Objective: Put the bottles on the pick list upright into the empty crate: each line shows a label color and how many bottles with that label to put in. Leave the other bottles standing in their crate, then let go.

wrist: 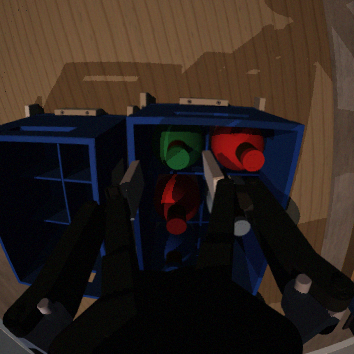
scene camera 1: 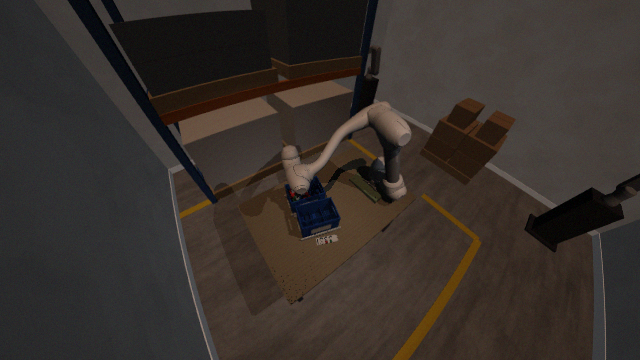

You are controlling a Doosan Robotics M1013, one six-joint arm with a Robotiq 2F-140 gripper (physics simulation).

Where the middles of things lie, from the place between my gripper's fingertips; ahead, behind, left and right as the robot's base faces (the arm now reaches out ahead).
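Position of the green bottle (wrist: 177, 146), taken from my hand: 10 mm to the right of it, 100 mm below it.
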